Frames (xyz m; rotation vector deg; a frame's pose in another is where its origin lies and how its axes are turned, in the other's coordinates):
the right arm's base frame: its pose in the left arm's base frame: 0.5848 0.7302 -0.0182 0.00 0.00 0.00
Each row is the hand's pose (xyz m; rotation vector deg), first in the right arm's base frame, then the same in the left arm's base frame.
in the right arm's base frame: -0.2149 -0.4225 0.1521 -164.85 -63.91 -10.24
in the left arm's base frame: 0.3699 0.3077 0.1339 -164.85 -63.91 -10.24
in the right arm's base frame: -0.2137 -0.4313 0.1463 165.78 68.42 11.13
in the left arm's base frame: 0.3711 0.2989 0.1281 165.78 68.42 11.13
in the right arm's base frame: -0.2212 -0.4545 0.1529 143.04 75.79 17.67
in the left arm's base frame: 0.3636 0.2757 0.1347 143.04 75.79 17.67
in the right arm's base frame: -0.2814 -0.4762 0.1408 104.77 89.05 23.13
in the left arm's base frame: 0.3034 0.2540 0.1226 104.77 89.05 23.13
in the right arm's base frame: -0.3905 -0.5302 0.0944 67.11 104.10 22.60
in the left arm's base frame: 0.1943 0.2000 0.0762 67.11 104.10 22.60
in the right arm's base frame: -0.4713 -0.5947 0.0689 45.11 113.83 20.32
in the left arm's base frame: 0.1135 0.1355 0.0507 45.11 113.83 20.32
